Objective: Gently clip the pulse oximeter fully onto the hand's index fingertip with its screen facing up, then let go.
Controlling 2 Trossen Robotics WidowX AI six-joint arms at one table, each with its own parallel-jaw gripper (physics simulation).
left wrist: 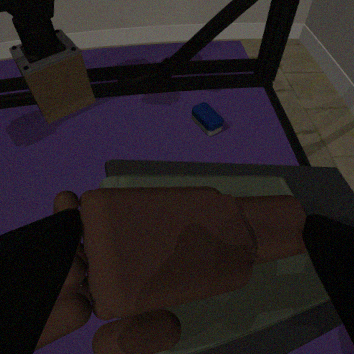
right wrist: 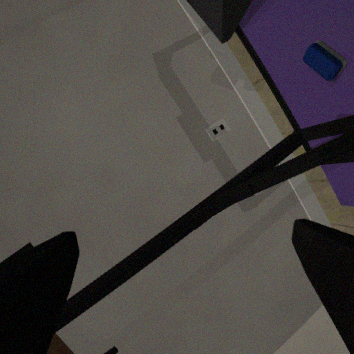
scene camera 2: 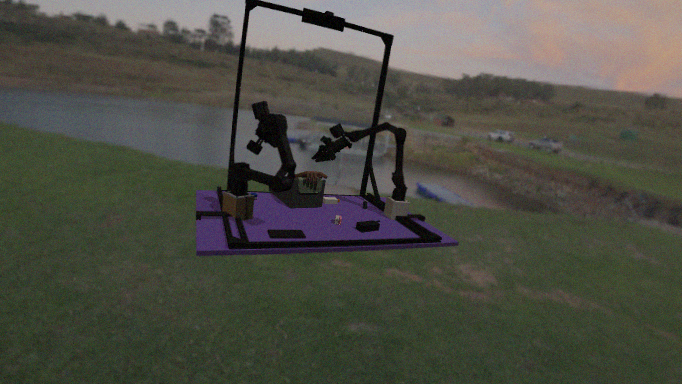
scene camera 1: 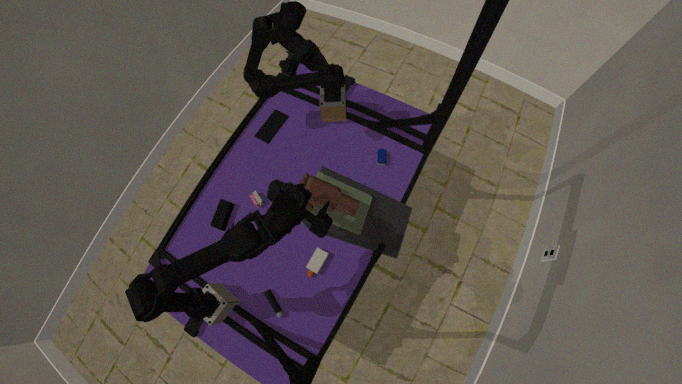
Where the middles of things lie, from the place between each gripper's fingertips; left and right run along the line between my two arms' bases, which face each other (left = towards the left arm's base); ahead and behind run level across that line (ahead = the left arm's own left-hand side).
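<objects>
My left hand is 130 mm above the green pad [left wrist: 278,289], 50 mm past it and 30 mm to the left of it. Counting from that same left hand, I find the grey block [scene camera 1: 387,219] 210 mm below, 110 mm behind and 40 mm to the right, and the blue pulse oximeter [right wrist: 319,56] 240 mm below, 290 mm to the right and 90 mm behind.
As for my right hand, the oximeter is 34 cm below it, 2 cm to the left of it and 20 cm behind it. Measured from this right hand too, the block is 32 cm below, 22 cm behind and 27 cm to the left, while the pad sits 23 cm below, 15 cm behind and 28 cm to the left.
</objects>
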